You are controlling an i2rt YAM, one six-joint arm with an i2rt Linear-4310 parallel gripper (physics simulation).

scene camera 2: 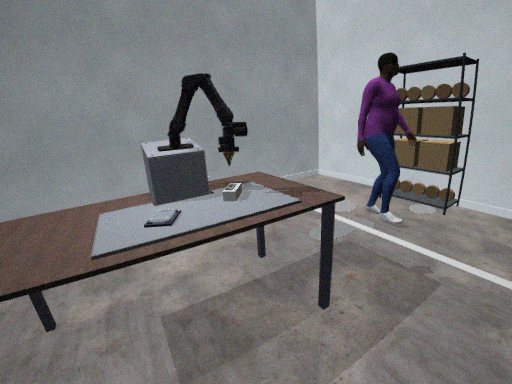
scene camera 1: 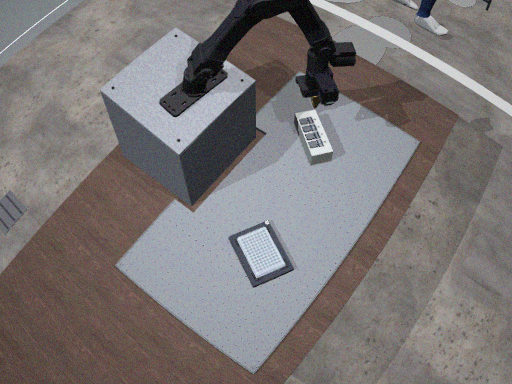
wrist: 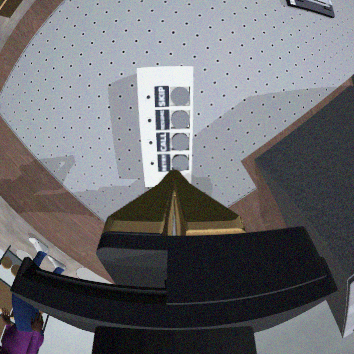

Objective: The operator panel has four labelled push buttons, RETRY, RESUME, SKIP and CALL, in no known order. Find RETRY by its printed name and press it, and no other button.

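Frame: origin at the arm's base, x ahead, y left, z up, level; millimetres.
Seen in the pictures: gripper, between the fingertips: (scene camera 2: 229, 165) (scene camera 1: 314, 106) (wrist: 173, 177); arm's base, origin of its link: (scene camera 2: 175, 148) (scene camera 1: 193, 89).
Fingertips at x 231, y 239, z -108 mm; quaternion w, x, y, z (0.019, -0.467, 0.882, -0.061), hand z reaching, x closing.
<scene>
Pixels of each thing's top centre, then the offset from my fingertips to it. Level surfaces: height alone.
- white operator panel, centre of its top: (wrist: 165, 131) (scene camera 1: 313, 131) (scene camera 2: 232, 186) 4 mm left, 7 mm ahead, 115 mm down
- SKIP button, centre of its top: (wrist: 179, 95) 36 mm right, 35 mm ahead, 115 mm down
- RESUME button, centre of its top: (wrist: 179, 119) 19 mm right, 10 mm ahead, 115 mm down
- CALL button, centre of its top: (wrist: 179, 142) 3 mm right, 15 mm back, 115 mm down
- RETRY button, centre of its top: (wrist: 179, 162) 14 mm left, 40 mm back, 115 mm down
- mat, height of its surface: 171 mm down
- table, height of its surface: 184 mm down
The white operator panel (scene camera 1: 321, 153) (scene camera 2: 230, 195) (wrist: 166, 76) lies on the grey perforated mat. In the wrist view its round grey buttons stand in a row, from far to near: the SKIP button (wrist: 180, 96), the RESUME button (wrist: 180, 119), the CALL button (wrist: 180, 142) and the RETRY button (wrist: 180, 162), nearest my fingertips. My gripper (scene camera 1: 315, 104) (scene camera 2: 229, 164) (wrist: 173, 177) is shut and empty, pointing down. It hangs above the mat near the RETRY end of the panel, with a gap below the tips in the second scene view. The panel's near end is partly hidden behind the fingers.
A dark-framed tray with a white grid (scene camera 1: 242, 256) (scene camera 2: 162, 217) lies on the mat (scene camera 1: 200, 300) (scene camera 2: 115, 235). The grey pedestal block (scene camera 1: 220, 145) (scene camera 2: 177, 177) carries the arm base beside the mat. A person in purple (scene camera 2: 382, 112) stands beyond the table (scene camera 2: 45, 230), near a shelf rack (scene camera 2: 472, 115).
</scene>
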